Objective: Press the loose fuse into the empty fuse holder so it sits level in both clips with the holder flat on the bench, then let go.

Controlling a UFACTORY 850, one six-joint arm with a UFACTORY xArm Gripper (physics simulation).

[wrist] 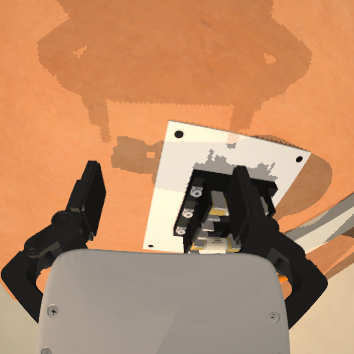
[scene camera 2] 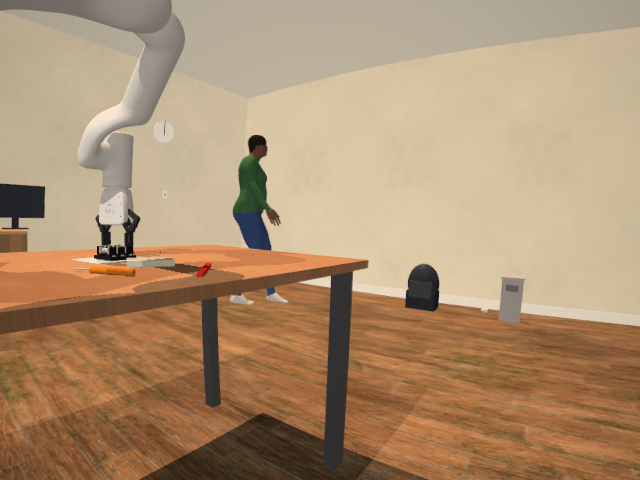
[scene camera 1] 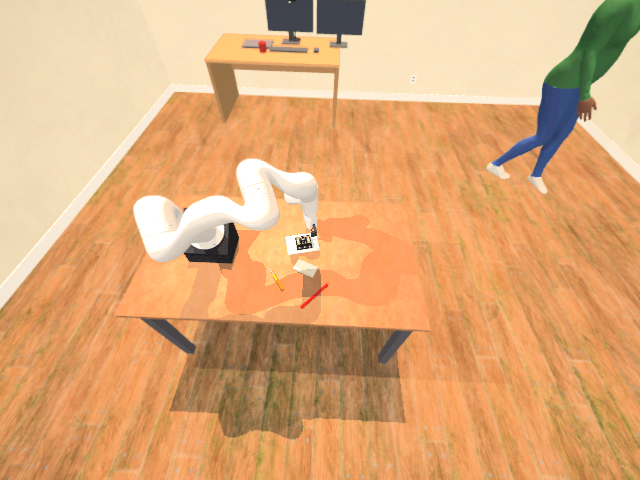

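The black fuse holder block [scene camera 1: 303,242] [scene camera 2: 114,253] [wrist: 215,177] sits on a white plate [scene camera 1: 291,248] [scene camera 2: 81,259] [wrist: 164,200] that lies on the bench. A fuse [wrist: 215,245] with a pale body and gold caps shows at the lower part of the block in the wrist view, partly cut off by the gripper housing. A grey clip with gold at its foot is above it. I cannot tell which fuse is the loose one or whether it is level. My gripper [scene camera 1: 313,231] [scene camera 2: 117,249] [wrist: 165,178] is open and empty, low at the block. Its right finger covers part of the block; its left finger is beyond the plate.
A pale flat block [scene camera 1: 306,268] [scene camera 2: 150,262], an orange-handled screwdriver [scene camera 1: 277,281] [scene camera 2: 112,270] and a red stick [scene camera 1: 314,296] [scene camera 2: 204,269] lie on the bench [scene camera 1: 361,310] on the near side. A person [scene camera 1: 563,98] [scene camera 2: 253,196] stands beyond the bench.
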